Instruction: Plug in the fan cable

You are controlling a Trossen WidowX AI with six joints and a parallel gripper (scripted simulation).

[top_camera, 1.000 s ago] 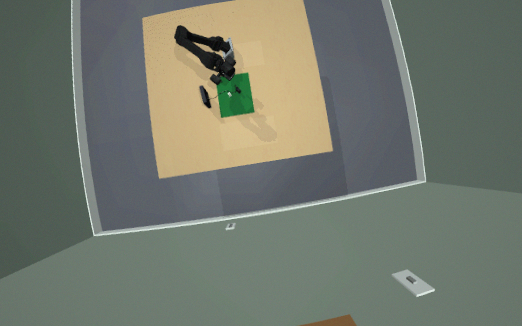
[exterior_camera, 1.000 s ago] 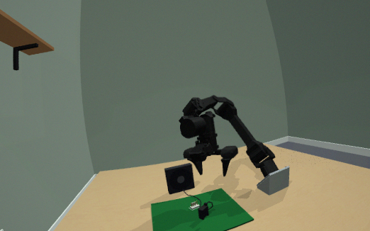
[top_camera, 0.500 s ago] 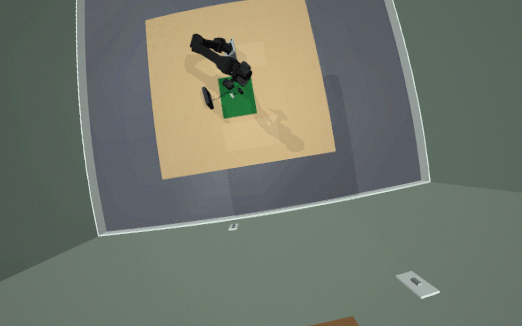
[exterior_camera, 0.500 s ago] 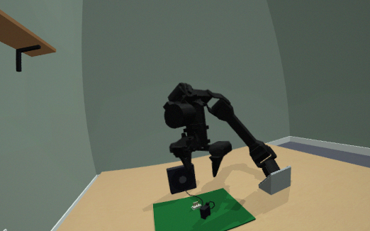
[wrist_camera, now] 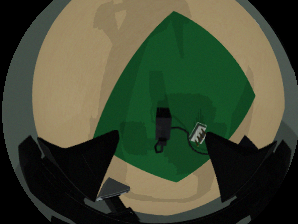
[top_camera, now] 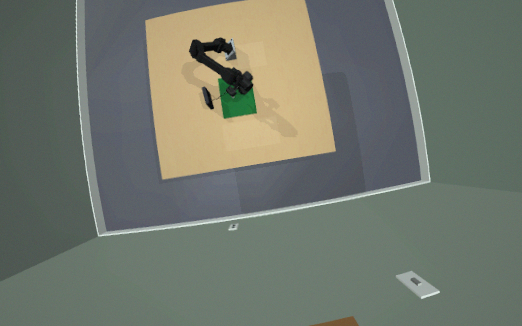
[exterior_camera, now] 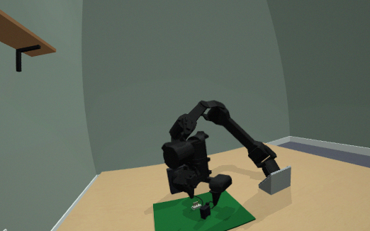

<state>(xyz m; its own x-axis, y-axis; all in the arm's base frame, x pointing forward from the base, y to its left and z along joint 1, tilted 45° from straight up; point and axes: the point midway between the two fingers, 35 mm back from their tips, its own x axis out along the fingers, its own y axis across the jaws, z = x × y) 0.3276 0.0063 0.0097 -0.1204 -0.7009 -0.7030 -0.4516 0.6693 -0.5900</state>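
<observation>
Now: gripper tip 40 mm above the dark fan plug and 10 mm past it. From my gripper tip the other things lie so: pale four-pin header (70 mm to the right, 70 mm below); green board (80 mm below, 40 mm to the right, 10 mm ahead); black fan (230 mm to the right, 10 mm below, 10 mm behind).
</observation>
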